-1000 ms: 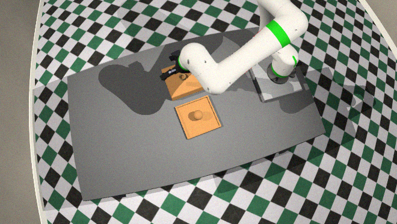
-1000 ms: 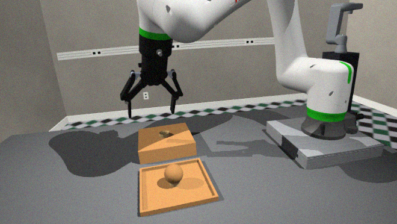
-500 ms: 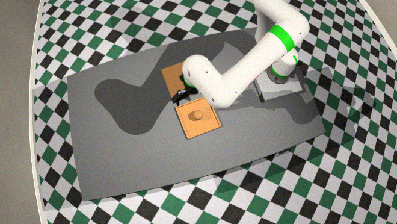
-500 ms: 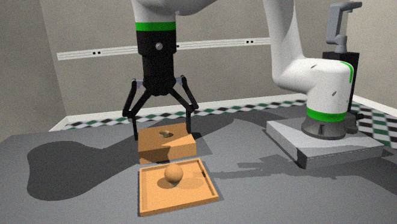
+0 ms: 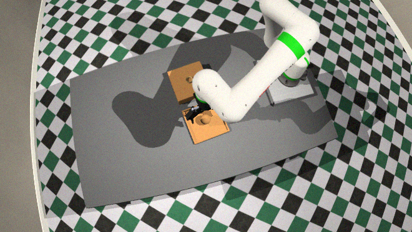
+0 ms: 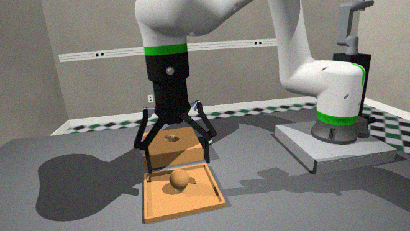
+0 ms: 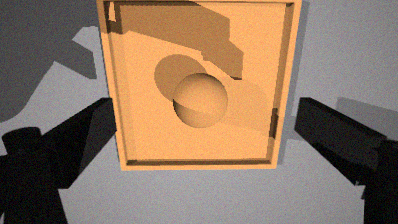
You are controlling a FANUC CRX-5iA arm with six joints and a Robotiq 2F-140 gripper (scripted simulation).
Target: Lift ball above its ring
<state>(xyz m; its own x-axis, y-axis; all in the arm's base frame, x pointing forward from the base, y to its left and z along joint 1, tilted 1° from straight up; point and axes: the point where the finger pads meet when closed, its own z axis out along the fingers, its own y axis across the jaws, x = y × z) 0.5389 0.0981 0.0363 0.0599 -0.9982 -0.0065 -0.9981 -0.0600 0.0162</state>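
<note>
Right now the tan ball is 50 mm below my hand. Also, from my hand: tray (80 mm below).
</note>
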